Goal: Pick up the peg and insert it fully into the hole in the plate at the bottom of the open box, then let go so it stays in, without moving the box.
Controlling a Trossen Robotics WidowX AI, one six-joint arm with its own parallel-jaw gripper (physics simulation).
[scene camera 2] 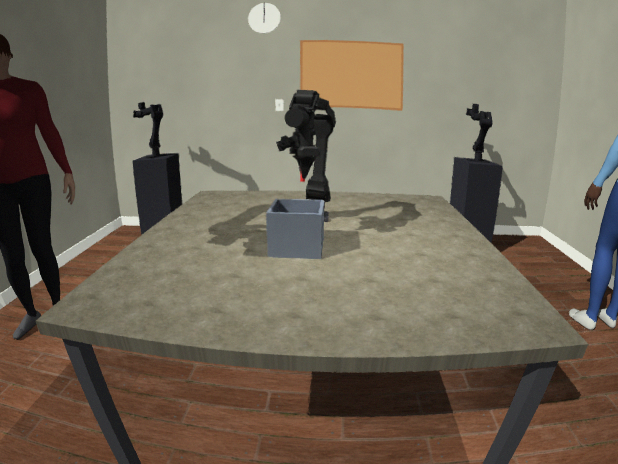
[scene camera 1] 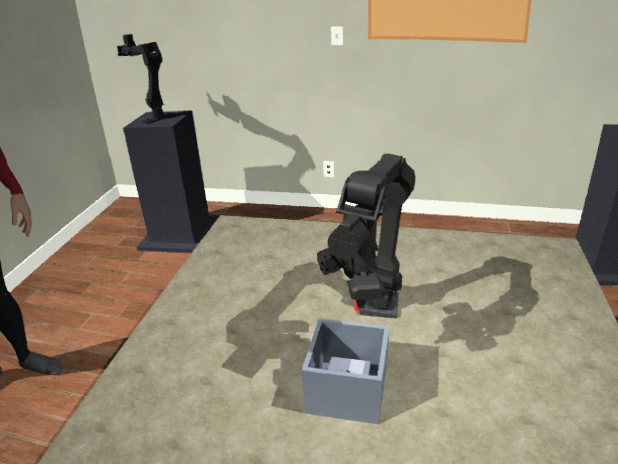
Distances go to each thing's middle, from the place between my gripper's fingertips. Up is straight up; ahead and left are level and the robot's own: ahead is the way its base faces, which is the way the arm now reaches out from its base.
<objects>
I see my gripper 5 cm short of the blue-grey box [scene camera 1: 342, 395], 2 cm to the left of it and 15 cm above it.
</objects>
